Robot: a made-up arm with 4 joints.
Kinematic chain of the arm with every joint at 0, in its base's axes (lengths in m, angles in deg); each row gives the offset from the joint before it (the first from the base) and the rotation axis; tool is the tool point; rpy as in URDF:
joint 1: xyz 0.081 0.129 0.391 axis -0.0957 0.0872 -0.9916
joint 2: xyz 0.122 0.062 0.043 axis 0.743 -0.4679 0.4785
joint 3: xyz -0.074 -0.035 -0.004 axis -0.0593 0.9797 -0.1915
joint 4: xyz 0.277 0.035 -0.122 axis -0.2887 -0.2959 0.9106
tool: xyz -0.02 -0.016 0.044 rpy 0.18 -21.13 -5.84
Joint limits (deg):
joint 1: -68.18..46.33
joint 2: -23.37..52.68
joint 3: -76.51..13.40
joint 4: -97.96..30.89
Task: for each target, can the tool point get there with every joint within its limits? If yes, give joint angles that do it. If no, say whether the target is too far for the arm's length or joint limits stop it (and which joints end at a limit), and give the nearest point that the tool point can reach.
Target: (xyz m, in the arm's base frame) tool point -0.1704 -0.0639 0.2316
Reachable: no: joint limits stop it (at a limit: joint 1, joint 2, joint 3, joint 4) | nearest point 0.2099 -0.0775 0.2845 | short by 0.384 m
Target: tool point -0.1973 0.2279 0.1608
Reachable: no: joint limits stop it (at a limit: joint 1, joint 3) | nearest point 0.1014 0.4528 0.3757 | short by 0.431 m
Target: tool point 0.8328 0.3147 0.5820
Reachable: no: too far | nearest point 0.4112 0.2127 0.4564 | short by 0.452 m
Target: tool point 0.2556 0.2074 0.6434
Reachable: yes | joints -7.90 20.71 -64.34 -23.40
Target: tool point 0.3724 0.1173 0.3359
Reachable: yes | joints 4.92 -12.81 0.27 -17.38
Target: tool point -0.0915 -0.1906 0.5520
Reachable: no: joint limits stop it (at a limit: joint 1, joint 2, joint 3, joint 4) | nearest point 0.1357 0.0310 0.6355 | short by 0.328 m
